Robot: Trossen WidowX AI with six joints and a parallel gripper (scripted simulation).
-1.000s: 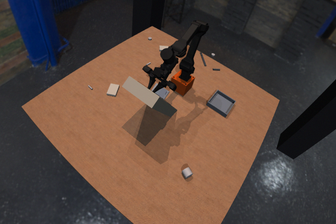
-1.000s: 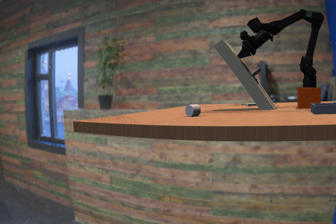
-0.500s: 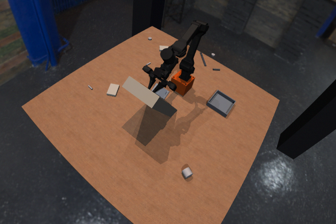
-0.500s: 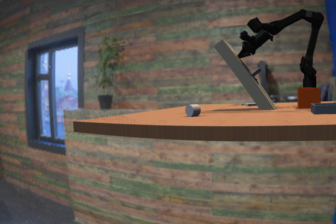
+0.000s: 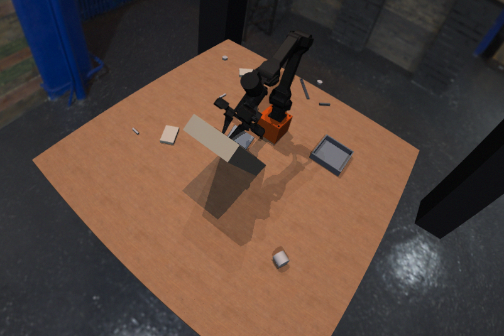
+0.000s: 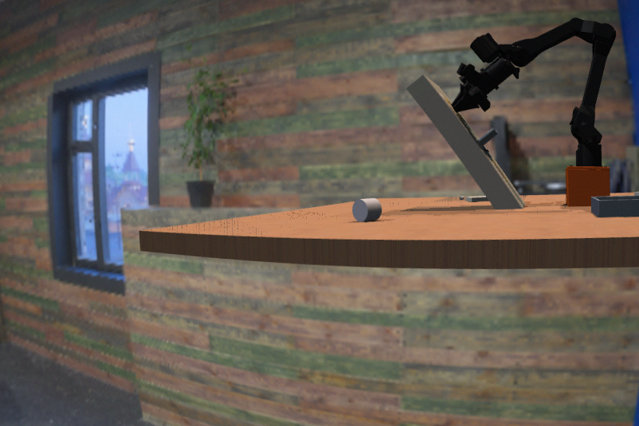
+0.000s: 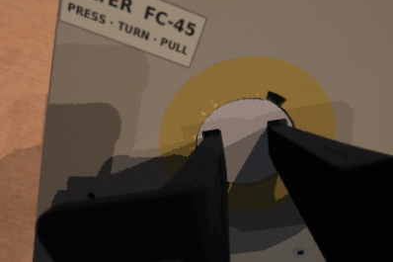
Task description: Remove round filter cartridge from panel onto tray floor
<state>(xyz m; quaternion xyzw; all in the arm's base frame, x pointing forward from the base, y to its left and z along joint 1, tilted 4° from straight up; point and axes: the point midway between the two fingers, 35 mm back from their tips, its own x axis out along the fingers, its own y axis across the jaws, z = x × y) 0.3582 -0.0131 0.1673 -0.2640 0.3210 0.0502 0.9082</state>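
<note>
Right now the round grey filter cartridge is 10 mm ahead of my gripper tip and 10 mm below it. Also, from my gripper tip: grey box 420 mm behind, 310 mm to the left, 250 mm below; service panel 40 mm behind, 80 mm below.
</note>
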